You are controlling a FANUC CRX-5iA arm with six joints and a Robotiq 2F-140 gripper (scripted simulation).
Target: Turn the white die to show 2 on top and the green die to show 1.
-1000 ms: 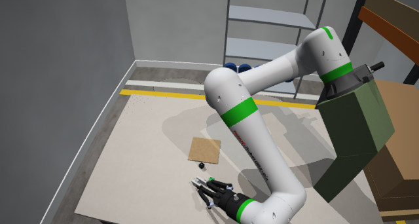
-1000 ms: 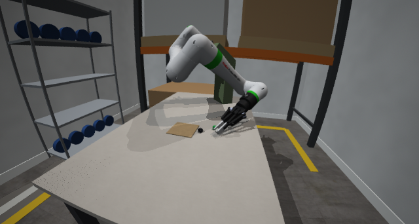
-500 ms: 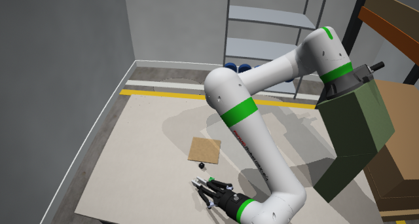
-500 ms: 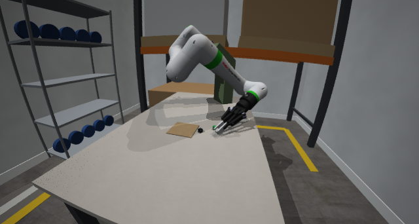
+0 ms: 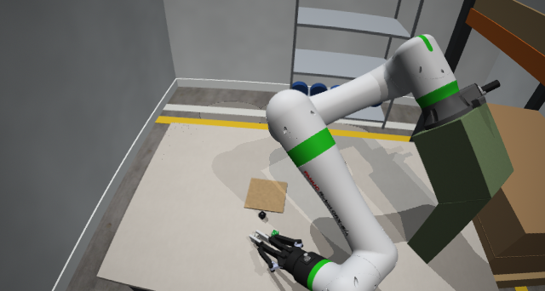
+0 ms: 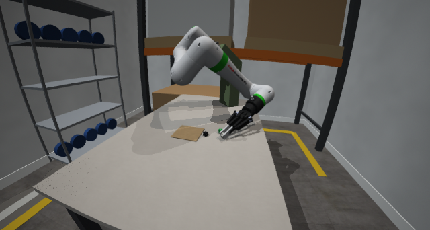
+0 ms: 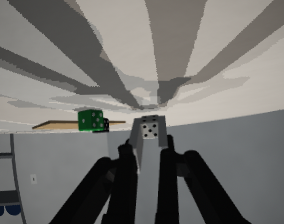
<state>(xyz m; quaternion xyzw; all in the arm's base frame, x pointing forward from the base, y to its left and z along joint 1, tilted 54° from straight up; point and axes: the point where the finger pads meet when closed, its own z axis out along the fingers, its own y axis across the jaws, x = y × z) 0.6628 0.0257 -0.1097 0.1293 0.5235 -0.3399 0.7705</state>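
Now: the green die 5 cm behind my hand, 3 cm to the right of it and 3 cm below it. From my hand the other things lie so: mat 3 cm behind, 20 cm to the right, 3 cm below; then black die 1 cm behind, 11 cm to the right, 3 cm below; then white die 1 cm ahead, 2 cm to the right, 2 cm below.
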